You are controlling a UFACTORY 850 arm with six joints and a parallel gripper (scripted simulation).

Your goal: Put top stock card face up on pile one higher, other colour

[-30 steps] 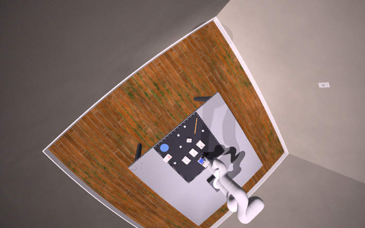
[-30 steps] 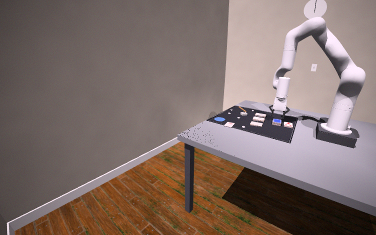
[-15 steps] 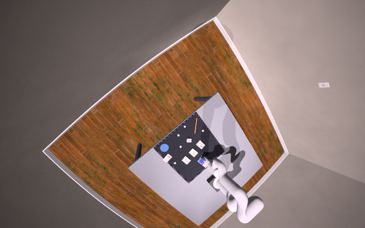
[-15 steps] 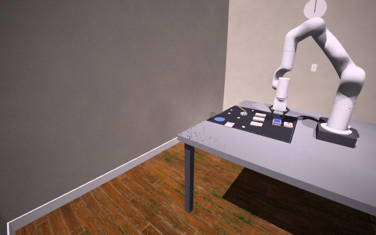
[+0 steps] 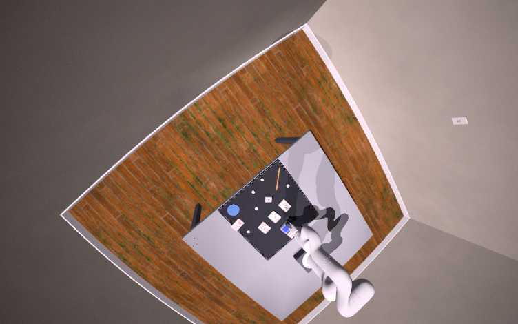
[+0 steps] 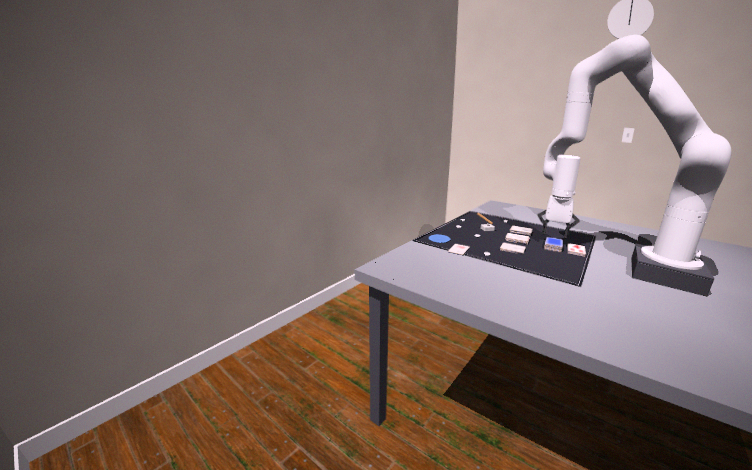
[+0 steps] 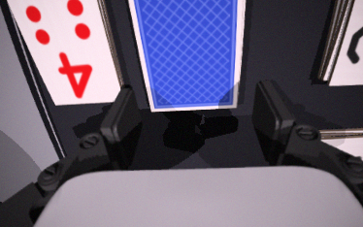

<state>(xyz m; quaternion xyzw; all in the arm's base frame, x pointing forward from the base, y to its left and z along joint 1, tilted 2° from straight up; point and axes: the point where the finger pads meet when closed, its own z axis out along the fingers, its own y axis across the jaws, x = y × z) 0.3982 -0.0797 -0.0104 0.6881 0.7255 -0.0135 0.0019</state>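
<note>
My hand is 3 cm to the right of the red 4 card and 3 cm above it. Also, from my hand: black card cloth: 17 cm ahead, 7 cm below, 2 cm to the left; red 4: 9 cm behind, 4 cm below, 3 cm to the left; black 2: 14 cm ahead, 4 cm below, 3 cm to the left.
</note>
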